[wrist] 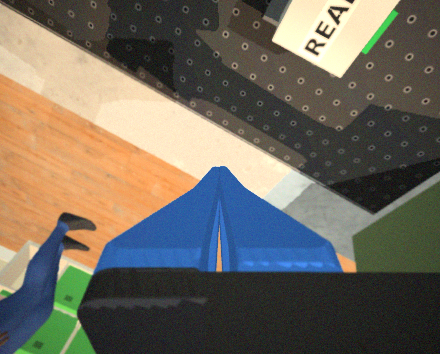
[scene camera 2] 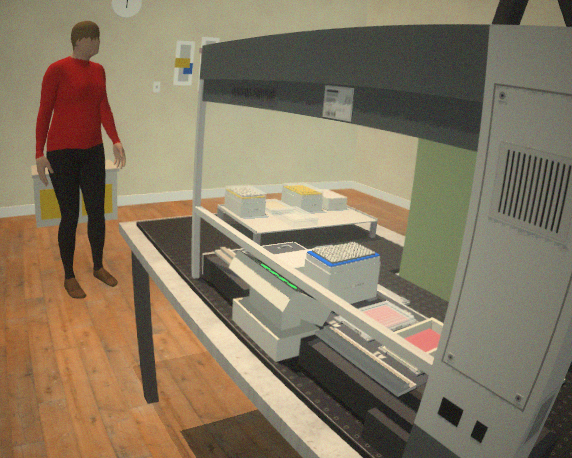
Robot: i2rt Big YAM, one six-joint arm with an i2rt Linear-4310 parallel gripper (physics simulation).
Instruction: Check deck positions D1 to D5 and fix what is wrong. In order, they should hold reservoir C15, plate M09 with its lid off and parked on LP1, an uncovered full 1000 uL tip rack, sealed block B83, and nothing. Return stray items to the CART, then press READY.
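Places are measured from the arm's base along level axes (x right, y ahead, z up), in metres.
Where they show: gripper, fingertip midpoint: (wrist: pixel 219 178).
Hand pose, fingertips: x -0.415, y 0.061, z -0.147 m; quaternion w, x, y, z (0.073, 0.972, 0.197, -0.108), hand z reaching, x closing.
Observation:
Things, the pixels of their top centre, and the offset from my fingertips. "spot": a spot on its surface instead.
- frame, top centre: (wrist: pixel 336 12) dx +0.029, dy +0.054, dz -0.141 m
- reservoir with red liquid, top centre: (scene camera 2: pixel 427 335) dx +0.194, dy +0.358, dz -0.160 m
- sloped console with green lights, surface spot: (scene camera 2: pixel 278 276) spot: dx +0.427, dy +0.510, dz -0.106 m
My gripper (wrist: pixel 219 178) is shut and empty in the wrist view, above the table's pale edge; it does not show in the scene view. A pale box marked "REA...", cut off by the frame, (wrist: pixel 342 65) has a green strip at the top right of the wrist view. In the scene view, a reservoir with red liquid (scene camera 2: pixel 426 340) stands at the right. Beside it is a plate with pink wells (scene camera 2: pixel 384 316), then an uncovered tip rack with a blue rim (scene camera 2: pixel 342 275). The cart (scene camera 2: pixel 257 230) stands behind. Block B83 and the lid cannot be made out.
Yellow-rimmed racks (scene camera 2: pixel 246 204) (scene camera 2: pixel 301 199), a small pale box (scene camera 2: pixel 334 201) and clear flat pieces (scene camera 2: pixel 300 216) stand on the cart. A rail (scene camera 2: pixel 310 285) and a sloped console with green lights (scene camera 2: pixel 278 276) stand in front. A green panel (scene camera 2: pixel 432 215) (wrist: pixel 400 240) rises at the right.

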